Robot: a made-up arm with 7 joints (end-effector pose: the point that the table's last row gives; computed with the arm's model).
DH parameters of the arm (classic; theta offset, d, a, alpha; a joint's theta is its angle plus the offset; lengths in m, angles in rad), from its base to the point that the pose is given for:
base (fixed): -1.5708 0.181 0 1.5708
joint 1: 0 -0.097 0.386 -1.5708
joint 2: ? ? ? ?
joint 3: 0 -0.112 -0.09 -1.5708
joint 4: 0 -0.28 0.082 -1.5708
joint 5: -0.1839 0 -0.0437 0
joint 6: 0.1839 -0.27 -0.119 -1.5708
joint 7: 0.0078 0 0.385 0
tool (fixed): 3.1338 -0.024 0 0
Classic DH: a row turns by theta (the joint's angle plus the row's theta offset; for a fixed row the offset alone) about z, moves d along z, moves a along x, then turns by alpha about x.
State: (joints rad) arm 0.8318 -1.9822 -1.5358 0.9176 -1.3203 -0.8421 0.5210
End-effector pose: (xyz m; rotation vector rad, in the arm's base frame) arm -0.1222 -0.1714 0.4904 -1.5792 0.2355 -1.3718
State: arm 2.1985 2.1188 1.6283 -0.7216 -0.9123 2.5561 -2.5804
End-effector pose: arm 0.0994 0.1199 0.5447 -1.5972 -0.7493 0.2763
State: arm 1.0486 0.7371 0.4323 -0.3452 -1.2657 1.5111 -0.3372
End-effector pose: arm -0.1096 -0.2957 0.8804 -1.0002 0.1786 0.7718
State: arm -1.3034 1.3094 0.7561 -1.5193 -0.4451 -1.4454 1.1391
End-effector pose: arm 0.0889 -0.5429 0.1731 -0.1044 1.7129 0.2641
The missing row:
joint 2: -1.5708 -0.166 0.102 -1.5708
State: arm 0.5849 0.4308 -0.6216 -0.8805 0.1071 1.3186 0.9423
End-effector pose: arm 0.7028 -0.4595 0.3178 -0.0018 2.7158 1.0180
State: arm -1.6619 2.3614 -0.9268 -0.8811 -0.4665 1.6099 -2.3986
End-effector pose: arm 0.0129 0.3821 -0.3454 0.0165 -1.5836 -0.3564
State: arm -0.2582 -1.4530 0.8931 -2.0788 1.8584 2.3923 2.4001
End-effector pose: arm 0.2318 -0.3939 0.8410 1.8612 0.9641 -1.7677
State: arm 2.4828 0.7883 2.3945 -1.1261 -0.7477 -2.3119 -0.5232
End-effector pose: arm -0.4070 0.3064 0.7270 2.7312 0.9806 0.8597
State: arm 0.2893 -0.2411 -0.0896 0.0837 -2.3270 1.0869 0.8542
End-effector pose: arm -0.1821 -0.7310 0.4144 -0.9123 -0.9024 0.6196
